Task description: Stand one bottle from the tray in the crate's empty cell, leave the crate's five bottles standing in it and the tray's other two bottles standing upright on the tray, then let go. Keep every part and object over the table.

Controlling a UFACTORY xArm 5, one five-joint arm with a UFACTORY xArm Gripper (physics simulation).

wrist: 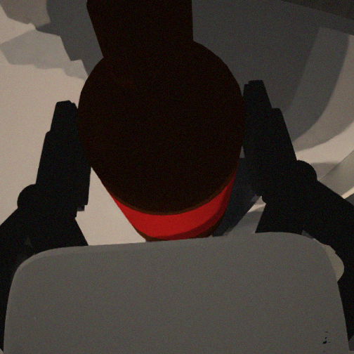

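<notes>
A dark brown bottle with a red label fills the middle of the wrist view, its neck reaching the top edge. My gripper is shut on this bottle, with one black finger against its left side and one against its right side. The bottle's lower end is partly hidden behind the grey gripper body at the bottom. Whether its base touches anything is hidden. The tray, the crate's empty cell and the other bottles cannot be made out.
The pale table top shows at the left, with broad grey shadows across the top and right. A pale slanted edge shows at the right, too little of it to name. A pale rounded shape shows partly behind the gripper at the lower right.
</notes>
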